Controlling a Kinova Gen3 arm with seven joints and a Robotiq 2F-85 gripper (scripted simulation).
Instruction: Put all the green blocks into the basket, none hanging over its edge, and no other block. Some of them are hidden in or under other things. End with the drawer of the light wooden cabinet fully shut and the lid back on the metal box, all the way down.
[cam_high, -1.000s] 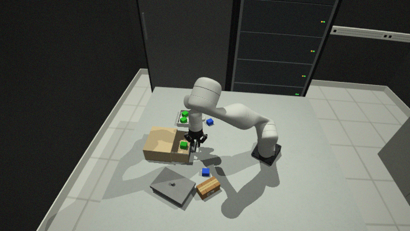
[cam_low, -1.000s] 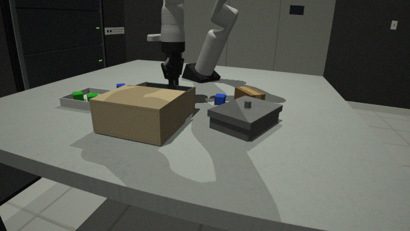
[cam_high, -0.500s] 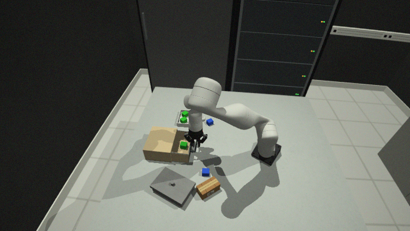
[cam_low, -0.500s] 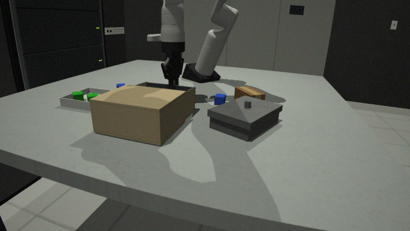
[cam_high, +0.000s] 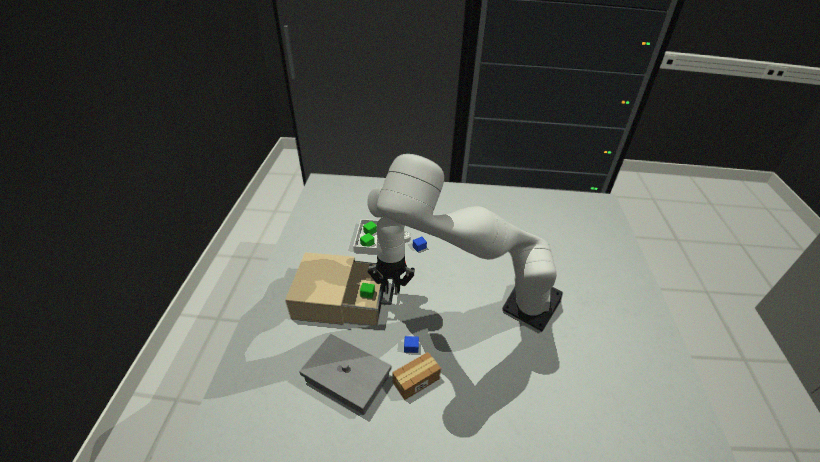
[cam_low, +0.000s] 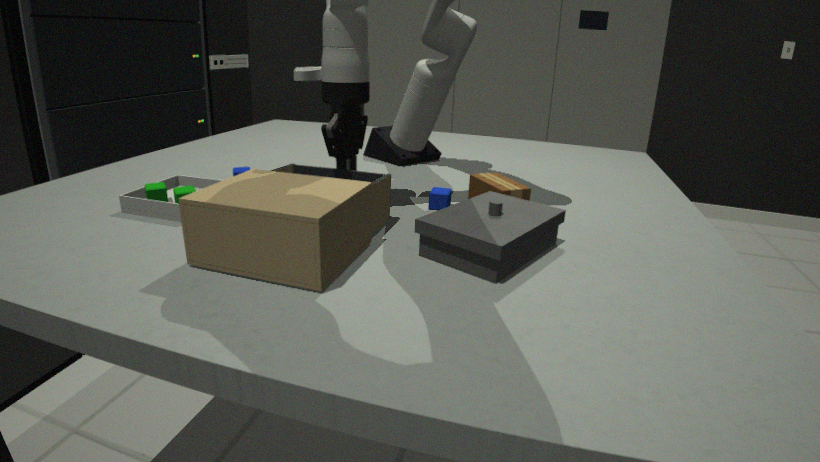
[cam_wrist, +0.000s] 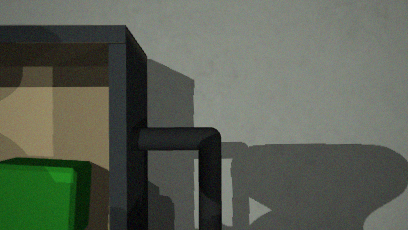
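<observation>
Now: the cabinet drawer 9 cm ahead of my hand, 3 cm below it and 1 cm to the left of it. The rest, counted from my hand: light wooden cabinet (15 cm ahead, 3 cm below, 2 cm to the left); then red block (16 cm to the right, 6 cm below, 2 cm ahead); then small cardboard box (23 cm to the left, 13 cm behind, 4 cm below).
</observation>
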